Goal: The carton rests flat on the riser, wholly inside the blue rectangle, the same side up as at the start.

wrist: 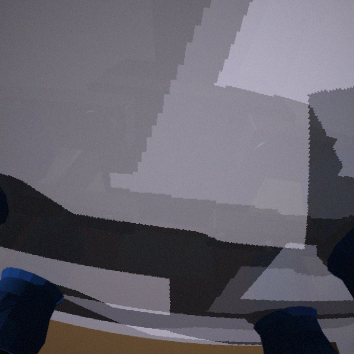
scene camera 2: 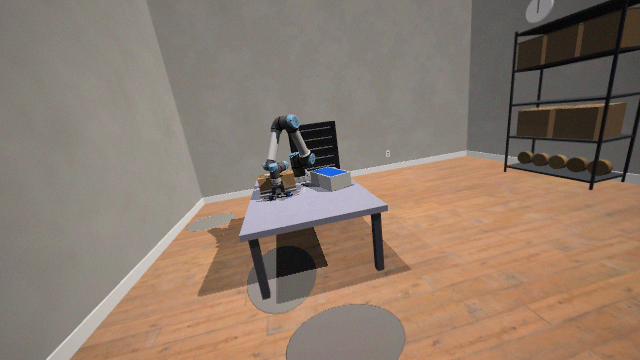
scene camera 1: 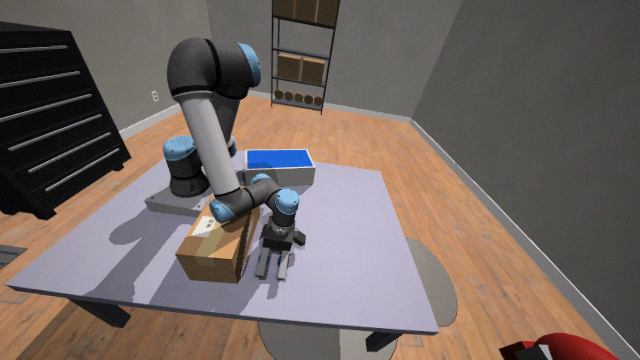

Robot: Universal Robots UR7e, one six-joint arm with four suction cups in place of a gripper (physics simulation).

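Seen in the pictures: hand at its tool point: (wrist: 166, 269) (scene camera 2: 279, 197); arm's base at its link origin: (scene camera 2: 298, 174) (scene camera 1: 190, 186).
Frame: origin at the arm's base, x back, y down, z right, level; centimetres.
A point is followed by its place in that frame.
Note:
The brown carton (scene camera 1: 214, 269) {x -27.7, y -3.1, z 38.2 cm} (scene camera 2: 288, 179) {x -33.4, y -5.1, z 12.4 cm} (wrist: 115, 341) {x -33.5, y 4.9, z 19.7 cm} lies on the table left of the riser's front, its taped top and white label facing up; the arm hides part of it. My gripper (scene camera 1: 274, 261) (scene camera 2: 280, 196) {x -43.7, y 6.0, z 22.5 cm} is low over the table, close beside the carton's long right side. Its cups are empty and not on the carton. In the wrist view a strip of carton shows at the bottom edge, between two blue cups. The riser (scene camera 1: 295, 176) {x -46.7, y -1.0, z -16.2 cm} (scene camera 2: 336, 181) {x -55.3, y -1.6, z -24.5 cm} stands farther back, with the blue rectangle (scene camera 1: 280, 158) {x -37.2, y -6.5, z -23.5 cm} (scene camera 2: 330, 171) {x -38.0, y -6.5, z -24.8 cm} on its top and nothing on it.
The robot's base plate (scene camera 1: 167, 204) {x 2.8, y 0.1, z 12.2 cm} is on the table (scene camera 1: 350, 240) {x -74.9, y 5.5, z 16.3 cm} (scene camera 2: 320, 212) {x -92.9, y 5.5, z -1.6 cm}, behind the carton and left of the riser. A black drawer cabinet (scene camera 1: 55, 100) stands at the left. A shelf rack (scene camera 1: 304, 20) with boxes stands by the wall, far from the table.

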